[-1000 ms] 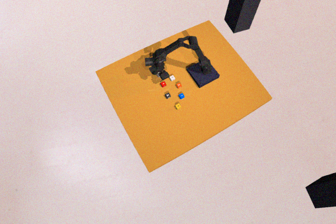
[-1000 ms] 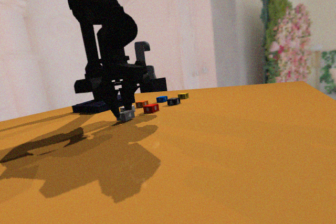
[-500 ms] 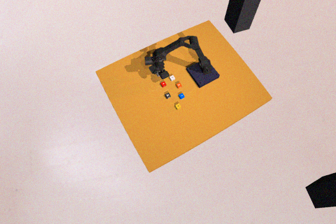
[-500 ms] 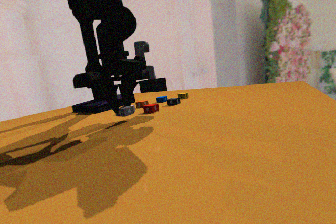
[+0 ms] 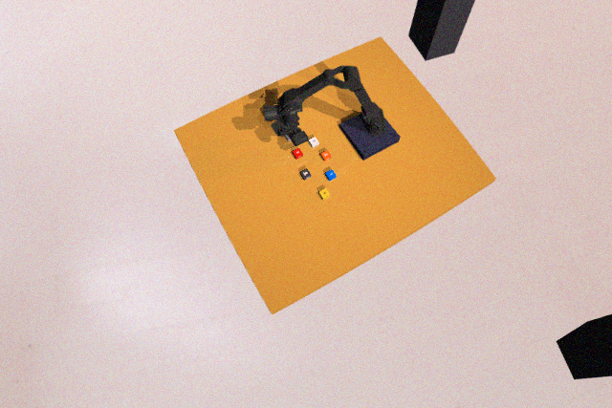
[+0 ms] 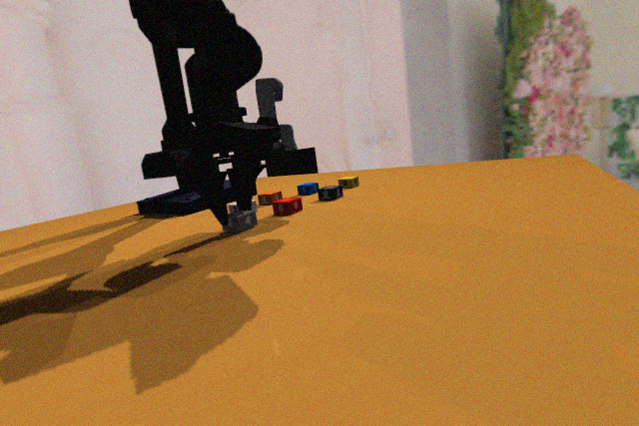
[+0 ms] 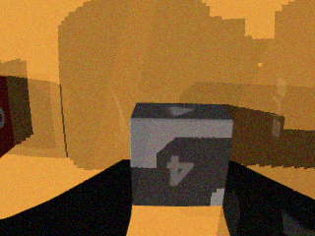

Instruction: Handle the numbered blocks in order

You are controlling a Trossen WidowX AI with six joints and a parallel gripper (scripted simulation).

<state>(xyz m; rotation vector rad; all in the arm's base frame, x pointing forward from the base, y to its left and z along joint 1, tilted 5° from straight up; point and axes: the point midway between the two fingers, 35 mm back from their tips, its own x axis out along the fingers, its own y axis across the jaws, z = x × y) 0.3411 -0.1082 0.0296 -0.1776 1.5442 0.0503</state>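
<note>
Now: gripper tip 10 mm short of the grey block. Also, from my gripper tip: red block (90 mm to the left, 10 mm ahead); orange block (140 mm to the left, 100 mm behind); white block (80 mm behind, 60 mm to the left).
</note>
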